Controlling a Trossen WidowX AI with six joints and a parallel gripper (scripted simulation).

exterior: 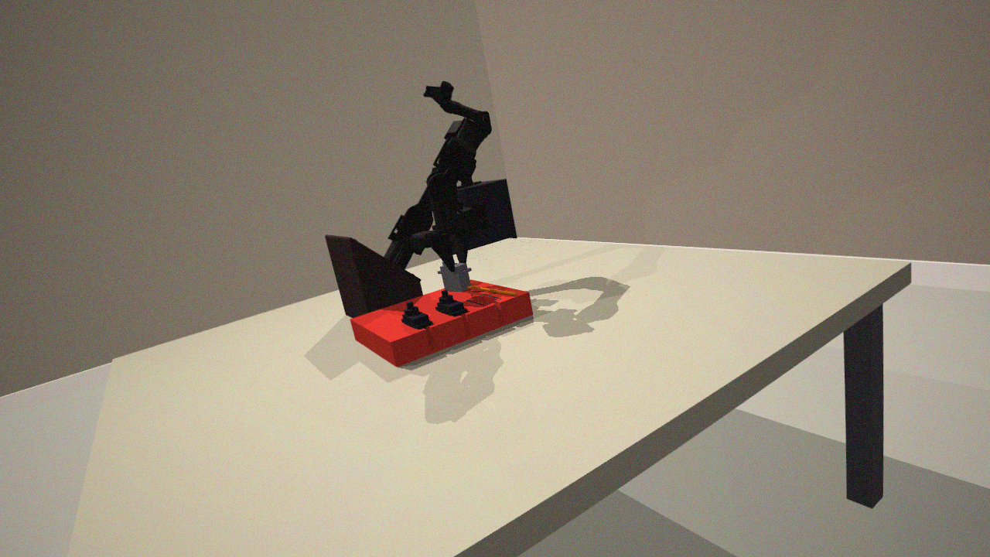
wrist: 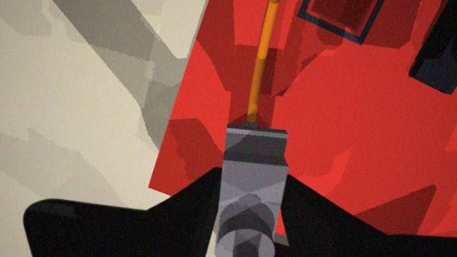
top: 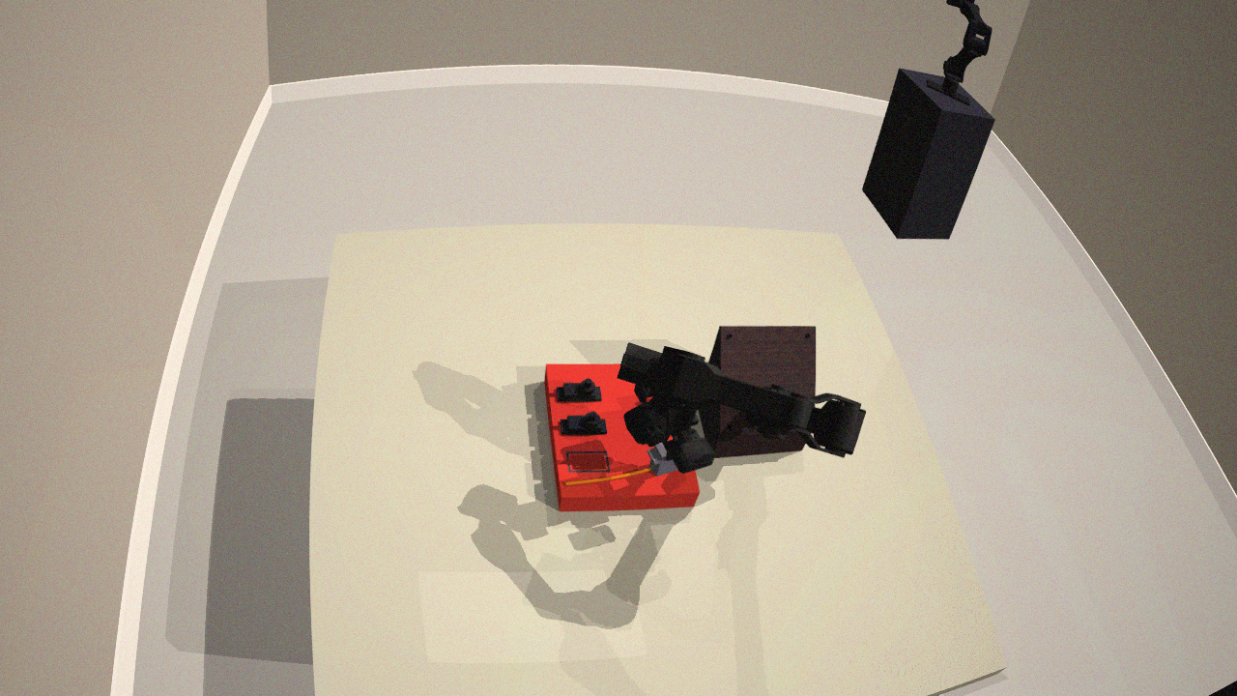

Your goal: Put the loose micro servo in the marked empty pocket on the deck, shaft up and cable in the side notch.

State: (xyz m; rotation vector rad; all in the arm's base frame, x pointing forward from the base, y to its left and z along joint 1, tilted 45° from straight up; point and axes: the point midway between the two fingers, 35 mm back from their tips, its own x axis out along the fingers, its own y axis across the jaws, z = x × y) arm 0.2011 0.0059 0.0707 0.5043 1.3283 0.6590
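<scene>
Right now the red deck is 90 mm to the right of my gripper tip and 70 mm below it.
</scene>
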